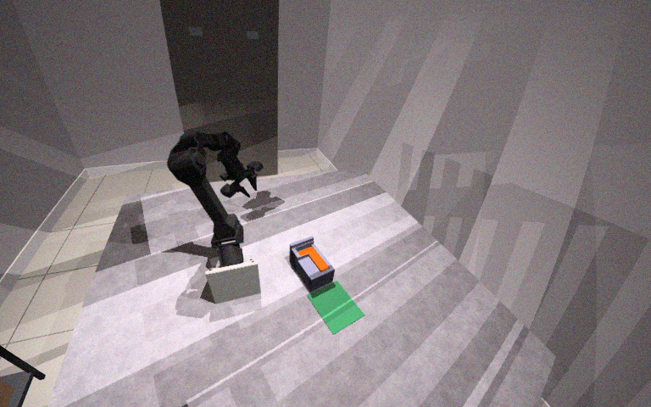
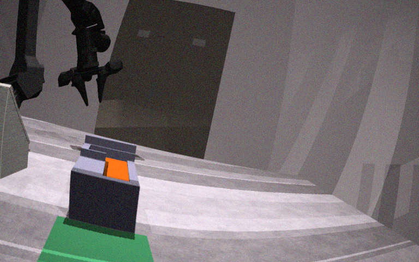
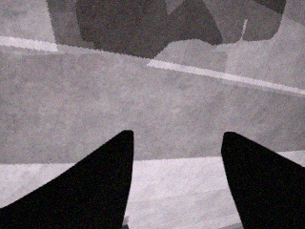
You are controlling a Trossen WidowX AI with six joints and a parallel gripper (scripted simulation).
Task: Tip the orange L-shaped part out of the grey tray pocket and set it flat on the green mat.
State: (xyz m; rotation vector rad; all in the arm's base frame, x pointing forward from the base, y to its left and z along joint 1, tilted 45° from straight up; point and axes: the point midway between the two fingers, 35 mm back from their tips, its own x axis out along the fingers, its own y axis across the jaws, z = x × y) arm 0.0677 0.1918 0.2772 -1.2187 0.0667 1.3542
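My gripper tip is now 320 mm to the left of the orange l-shaped part, 180 mm short of it and 80 mm above it. The rest, counted from my gripper tip: green mat: 480 mm to the right, 230 mm ahead, 140 mm below.
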